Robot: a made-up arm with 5 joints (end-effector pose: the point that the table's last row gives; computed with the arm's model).
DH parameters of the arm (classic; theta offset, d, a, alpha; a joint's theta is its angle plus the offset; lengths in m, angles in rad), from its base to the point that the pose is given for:
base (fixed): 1.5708 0.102 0 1.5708
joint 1: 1.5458 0 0.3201 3.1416
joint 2: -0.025 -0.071 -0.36 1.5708
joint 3: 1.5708 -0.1 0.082 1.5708
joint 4: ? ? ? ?
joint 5: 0 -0.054 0.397 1.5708
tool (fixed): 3.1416 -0.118 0 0
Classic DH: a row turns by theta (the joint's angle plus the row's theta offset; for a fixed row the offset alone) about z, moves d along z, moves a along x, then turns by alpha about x.
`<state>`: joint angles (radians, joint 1 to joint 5).
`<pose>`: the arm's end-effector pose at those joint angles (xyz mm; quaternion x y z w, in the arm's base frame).
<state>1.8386 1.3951 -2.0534 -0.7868 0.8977</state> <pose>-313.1 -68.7 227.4 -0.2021 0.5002 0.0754 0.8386</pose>
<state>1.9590 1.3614 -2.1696 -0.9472 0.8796</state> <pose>-274.4 -80.1 250.9 -0.2261 0.5175 0.1374 0.8138</pose>
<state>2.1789 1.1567 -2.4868 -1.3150 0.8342</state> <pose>-178.0 -180.1 300.8 -0.2686 0.4809 0.3325 0.7655</pose>
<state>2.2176 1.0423 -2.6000 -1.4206 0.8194</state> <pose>-144.0 -237.2 307.9 -0.2730 0.4404 0.4018 0.7550</pose>
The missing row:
joint 4: 0 -0.16 0.081 -1.5708
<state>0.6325 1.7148 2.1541 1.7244 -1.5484</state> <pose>-67.5 -744.2 195.1 -0.9453 -0.2746 -0.0802 0.1566</pose>
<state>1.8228 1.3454 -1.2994 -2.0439 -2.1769</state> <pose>281.0 -171.1 -171.4 -0.3316 -0.6824 0.6288 0.1701</pose>
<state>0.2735 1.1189 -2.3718 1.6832 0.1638</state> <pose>-105.5 -357.3 642.0 0.5261 0.6339 -0.0411 0.5654</pose>
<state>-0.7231 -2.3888 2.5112 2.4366 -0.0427</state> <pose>22.4 243.3 84.0 -0.5200 -0.4203 -0.0582 0.7413</pose>
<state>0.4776 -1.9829 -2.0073 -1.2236 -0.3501</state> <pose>33.3 -516.1 852.1 0.1535 0.6186 0.5834 0.5035</pose>
